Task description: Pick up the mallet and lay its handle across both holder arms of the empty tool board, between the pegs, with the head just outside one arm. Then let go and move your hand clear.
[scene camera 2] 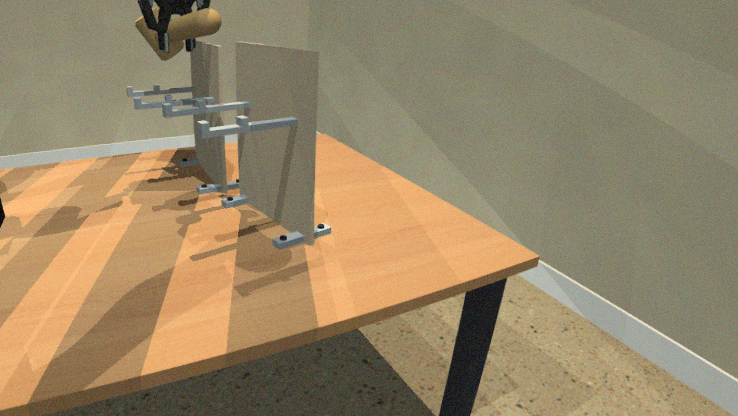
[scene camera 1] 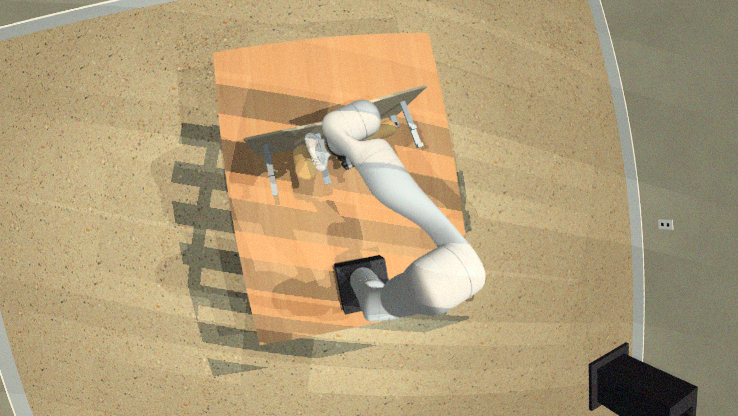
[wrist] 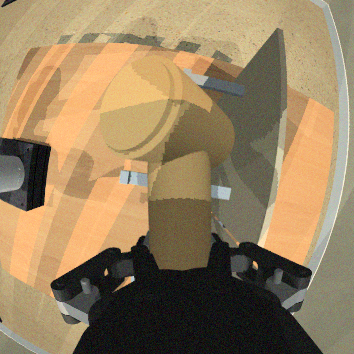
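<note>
A wooden mallet [scene camera 2: 185, 27] shows in scene camera 1 [scene camera 1: 304, 166] as well as in the wrist view [wrist: 152, 111]. A tool board [scene camera 2: 276, 87] is also in view. My gripper [wrist: 177, 238] carries the wooden mallet and touches nothing else.
</note>
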